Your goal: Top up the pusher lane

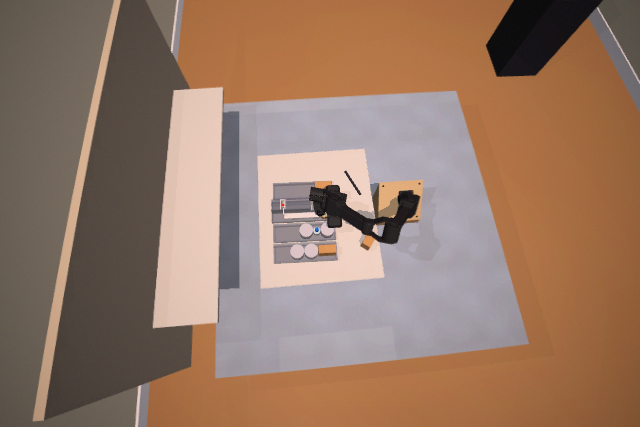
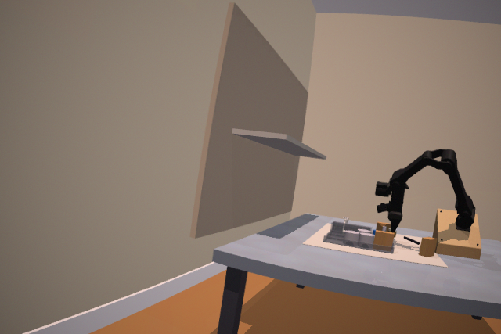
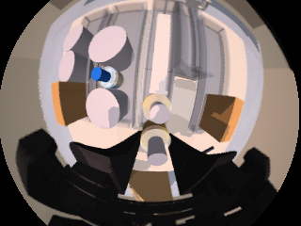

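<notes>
My gripper tip is now 16 cm short of the sprung lane, 3 cm to the left of it and 3 cm above it. From my gripper tip the other things lie so: black rod: 15 cm to the right, 11 cm behind, 4 cm below; pusher plate: 15 cm ahead, 3 cm to the right.
</notes>
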